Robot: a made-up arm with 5 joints. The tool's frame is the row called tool. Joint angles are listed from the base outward. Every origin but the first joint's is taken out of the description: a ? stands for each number. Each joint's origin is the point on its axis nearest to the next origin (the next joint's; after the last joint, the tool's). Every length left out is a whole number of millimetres.
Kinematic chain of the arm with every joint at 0, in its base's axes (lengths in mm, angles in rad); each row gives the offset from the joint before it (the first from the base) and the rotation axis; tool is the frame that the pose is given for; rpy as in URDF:
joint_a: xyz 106 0 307 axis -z
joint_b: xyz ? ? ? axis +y
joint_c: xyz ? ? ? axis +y
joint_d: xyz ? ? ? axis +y
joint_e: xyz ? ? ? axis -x
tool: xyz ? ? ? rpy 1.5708 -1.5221 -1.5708
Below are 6 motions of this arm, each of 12 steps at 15 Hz.
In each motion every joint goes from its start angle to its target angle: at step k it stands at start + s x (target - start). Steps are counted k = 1, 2, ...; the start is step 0. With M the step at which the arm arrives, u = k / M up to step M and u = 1 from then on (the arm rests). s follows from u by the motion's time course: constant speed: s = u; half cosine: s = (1 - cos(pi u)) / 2; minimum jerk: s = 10 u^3 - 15 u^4 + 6 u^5.
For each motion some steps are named. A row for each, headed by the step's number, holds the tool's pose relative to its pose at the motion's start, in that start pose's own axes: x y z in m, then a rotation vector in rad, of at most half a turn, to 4 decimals.
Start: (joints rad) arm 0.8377 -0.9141 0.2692 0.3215 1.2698
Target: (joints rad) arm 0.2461 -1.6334 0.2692 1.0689 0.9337
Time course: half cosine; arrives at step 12
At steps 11, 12:
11: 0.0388 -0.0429 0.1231 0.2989 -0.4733 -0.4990
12: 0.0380 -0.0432 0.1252 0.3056 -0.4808 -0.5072

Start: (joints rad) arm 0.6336 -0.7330 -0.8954 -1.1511 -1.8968
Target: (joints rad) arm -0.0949 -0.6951 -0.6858 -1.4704 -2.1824
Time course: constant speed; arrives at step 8
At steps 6, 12:
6: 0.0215 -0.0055 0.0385 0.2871 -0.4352 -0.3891
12: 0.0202 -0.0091 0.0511 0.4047 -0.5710 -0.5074

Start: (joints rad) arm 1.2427 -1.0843 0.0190 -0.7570 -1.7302
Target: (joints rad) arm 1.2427 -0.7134 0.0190 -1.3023 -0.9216
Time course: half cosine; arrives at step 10
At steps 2, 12:
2: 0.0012 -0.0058 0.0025 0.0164 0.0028 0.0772
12: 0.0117 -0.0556 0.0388 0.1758 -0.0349 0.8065

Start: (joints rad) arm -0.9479 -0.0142 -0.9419 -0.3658 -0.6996
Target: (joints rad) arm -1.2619 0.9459 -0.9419 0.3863 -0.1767
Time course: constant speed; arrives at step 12
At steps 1, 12:
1: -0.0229 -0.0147 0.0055 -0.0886 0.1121 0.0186
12: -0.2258 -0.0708 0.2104 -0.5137 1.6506 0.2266

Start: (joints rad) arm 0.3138 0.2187 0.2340 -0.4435 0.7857
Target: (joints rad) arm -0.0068 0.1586 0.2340 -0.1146 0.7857
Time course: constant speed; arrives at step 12
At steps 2, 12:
2: 0.0097 0.0114 0.0002 0.0697 -0.0027 0.0017
12: 0.0570 0.0667 0.0151 0.4148 -0.0166 0.0460

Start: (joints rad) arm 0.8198 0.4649 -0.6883 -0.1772 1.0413
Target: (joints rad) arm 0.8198 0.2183 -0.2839 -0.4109 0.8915
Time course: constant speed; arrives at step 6
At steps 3, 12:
3: -0.0015 0.0024 0.0073 -0.0310 -0.0219 -0.0749
12: -0.0033 0.0051 0.0167 -0.0603 -0.0462 -0.1497

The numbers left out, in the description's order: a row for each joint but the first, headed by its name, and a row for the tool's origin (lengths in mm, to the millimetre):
joint_b: 35 -5 0
joint_c: 19 0 77
joint_d: 171 0 7
joint_e: 53 0 0
tool: 0 0 0

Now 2 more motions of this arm.
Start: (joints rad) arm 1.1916 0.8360 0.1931 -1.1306 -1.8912
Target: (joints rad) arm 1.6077 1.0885 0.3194 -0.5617 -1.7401
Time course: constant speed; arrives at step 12
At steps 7, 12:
7: 0.0674 -0.0295 0.0470 -0.4440 -0.4051 0.0427
12: 0.0967 -0.0474 0.0960 -0.7763 -0.6545 -0.0193

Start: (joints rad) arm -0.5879 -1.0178 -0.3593 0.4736 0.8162
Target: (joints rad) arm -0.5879 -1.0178 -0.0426 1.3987 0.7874
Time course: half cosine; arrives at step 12
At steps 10, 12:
10: -0.0688 0.0664 0.0137 0.7932 0.8445 -0.0238
12: -0.0725 0.0700 0.0171 0.8493 0.9060 -0.0250

